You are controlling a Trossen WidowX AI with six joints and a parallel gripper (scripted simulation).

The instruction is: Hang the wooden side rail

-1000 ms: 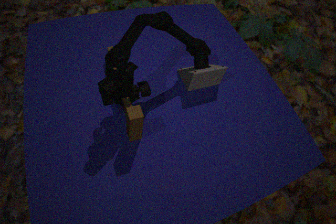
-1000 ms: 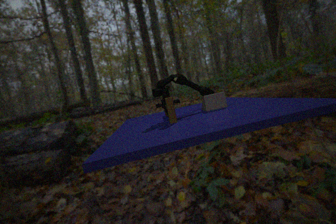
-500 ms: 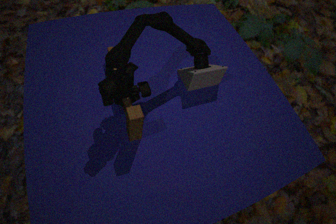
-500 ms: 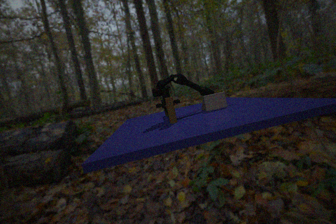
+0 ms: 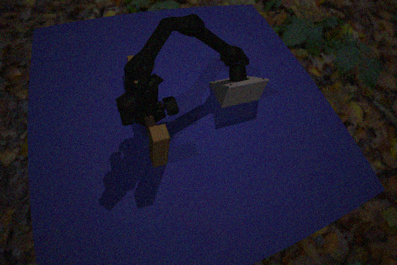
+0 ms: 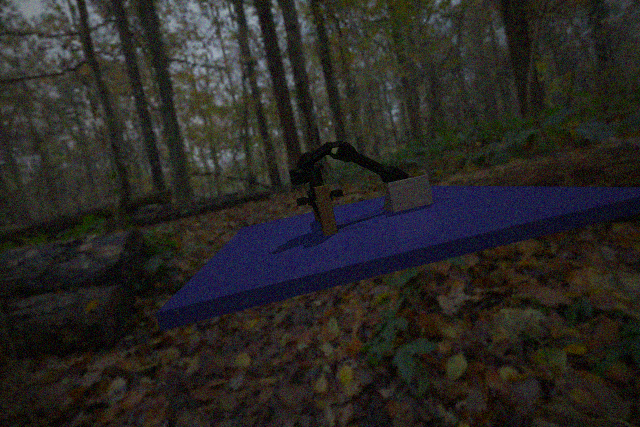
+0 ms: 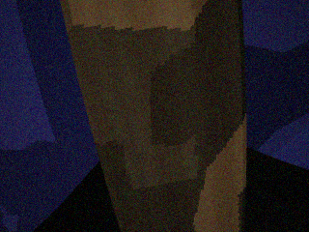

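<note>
Right now the wooden headboard post is 10 mm ahead of my gripper tip, 110 mm to the left of it and 40 mm above it.
</note>
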